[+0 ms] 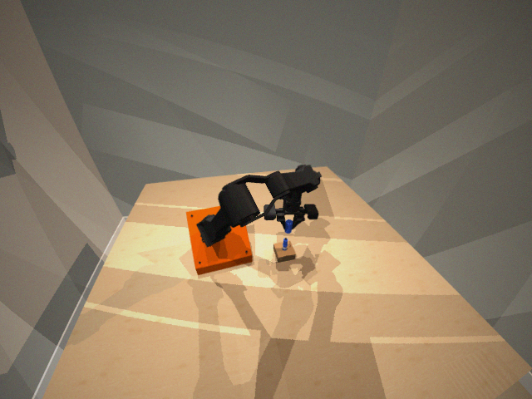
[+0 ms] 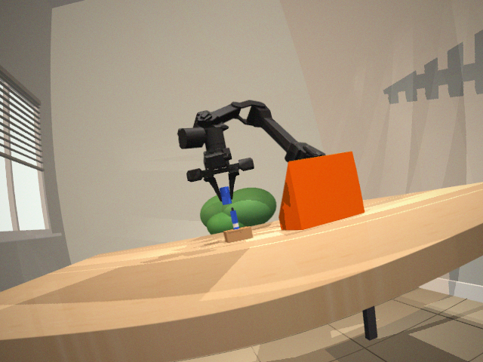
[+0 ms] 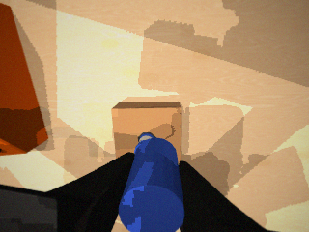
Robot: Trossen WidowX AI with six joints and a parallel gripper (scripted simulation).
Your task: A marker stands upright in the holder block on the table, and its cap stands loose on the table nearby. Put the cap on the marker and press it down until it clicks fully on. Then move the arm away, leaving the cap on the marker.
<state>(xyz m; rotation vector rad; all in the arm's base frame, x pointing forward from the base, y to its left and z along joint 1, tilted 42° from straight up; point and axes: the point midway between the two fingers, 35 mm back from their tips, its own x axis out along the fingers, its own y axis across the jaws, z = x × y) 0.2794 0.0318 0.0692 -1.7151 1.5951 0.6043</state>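
The wooden holder block is 10 mm behind my gripper tip, 20 mm to the right of it and 100 mm below it. From my gripper tip the other things lie so: blue cap: 10 mm above.
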